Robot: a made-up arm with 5 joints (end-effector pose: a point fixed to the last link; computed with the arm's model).
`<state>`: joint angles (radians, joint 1 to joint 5).
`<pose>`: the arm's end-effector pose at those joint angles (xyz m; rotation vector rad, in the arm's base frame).
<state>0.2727 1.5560 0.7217 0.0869 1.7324</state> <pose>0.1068 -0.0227 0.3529 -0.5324 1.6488 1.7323</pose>
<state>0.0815 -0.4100 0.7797 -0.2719 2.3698</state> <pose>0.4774 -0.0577 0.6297 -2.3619 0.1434 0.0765</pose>
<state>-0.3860 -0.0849 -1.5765 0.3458 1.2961</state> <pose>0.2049 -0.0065 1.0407 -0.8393 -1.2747 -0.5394</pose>
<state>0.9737 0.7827 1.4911 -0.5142 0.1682</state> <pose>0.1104 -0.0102 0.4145 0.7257 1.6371 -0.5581</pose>
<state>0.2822 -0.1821 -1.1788 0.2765 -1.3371</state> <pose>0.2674 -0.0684 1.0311 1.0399 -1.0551 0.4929</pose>
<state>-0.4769 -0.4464 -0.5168 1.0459 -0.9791</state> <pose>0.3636 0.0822 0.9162 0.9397 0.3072 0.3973</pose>
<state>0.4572 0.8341 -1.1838 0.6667 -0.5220</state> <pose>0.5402 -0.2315 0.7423 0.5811 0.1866 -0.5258</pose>
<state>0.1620 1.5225 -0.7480 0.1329 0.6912</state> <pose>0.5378 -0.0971 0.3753 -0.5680 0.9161 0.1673</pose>
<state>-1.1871 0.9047 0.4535 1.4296 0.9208</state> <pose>0.2215 0.1284 0.4038 1.6364 -2.0155 -1.3217</pose>
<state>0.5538 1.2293 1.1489 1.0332 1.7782</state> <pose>0.0694 0.0079 0.4783 0.7884 1.6632 2.2193</pose>
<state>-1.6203 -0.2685 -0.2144 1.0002 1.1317</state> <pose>0.1491 0.3262 0.8067 -1.2627 -0.5570 1.6853</pose>
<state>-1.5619 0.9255 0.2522 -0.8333 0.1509</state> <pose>0.1687 0.3322 0.4157 -0.3871 0.1546 1.5679</pose>
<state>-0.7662 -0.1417 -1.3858 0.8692 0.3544</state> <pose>0.2495 0.0644 1.0153 -0.0744 -0.7436 0.6144</pose>
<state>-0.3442 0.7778 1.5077 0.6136 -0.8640</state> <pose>0.0800 -0.0535 0.4737 -0.2953 2.5351 -1.1043</pose>
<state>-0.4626 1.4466 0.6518 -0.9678 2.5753</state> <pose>0.2359 0.0157 0.3261 -2.4179 -0.1180 1.6287</pose>
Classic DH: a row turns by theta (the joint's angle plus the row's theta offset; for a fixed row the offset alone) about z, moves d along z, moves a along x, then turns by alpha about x. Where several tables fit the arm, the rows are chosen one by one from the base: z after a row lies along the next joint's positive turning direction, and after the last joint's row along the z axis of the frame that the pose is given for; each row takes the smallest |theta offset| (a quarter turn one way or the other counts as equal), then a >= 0, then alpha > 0; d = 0 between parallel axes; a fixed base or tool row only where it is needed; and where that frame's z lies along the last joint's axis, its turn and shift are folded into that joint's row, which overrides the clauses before.
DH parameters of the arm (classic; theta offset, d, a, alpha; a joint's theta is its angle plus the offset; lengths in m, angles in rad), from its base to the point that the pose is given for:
base (fixed): -0.0352 0 0.1391 3.1416
joint 1: -0.0352 -0.6095 0.0676 1.5708
joint 2: -1.4523 0 0.1142 0
joint 3: 1.4223 0 0.2468 0
joint 4: -1.5408 -0.0255 -0.0008 1.5708
joint 5: -1.5708 -0.0744 0.0011 -1.5708
tool (fixed): 1.5708 -0.0005 0 0

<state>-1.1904 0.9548 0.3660 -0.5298 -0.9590</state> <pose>0.2695 0.2521 0.3725 0.3479 1.1284 0.6745</pose>
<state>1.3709 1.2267 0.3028 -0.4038 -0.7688</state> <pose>0.1586 -0.2323 0.3209 1.3628 0.4444 -1.5886</pose>
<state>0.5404 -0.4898 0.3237 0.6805 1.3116</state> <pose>0.4111 -0.1988 0.7275 -1.1118 0.7600 -0.1191</pose>
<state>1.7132 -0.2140 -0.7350 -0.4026 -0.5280</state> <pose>0.0829 -0.2113 1.0002 -0.7435 -1.2649 -1.0642</pose>
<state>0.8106 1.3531 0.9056 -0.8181 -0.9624</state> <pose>0.1466 -0.0502 0.3515 1.3354 0.9712 -1.3185</pose>
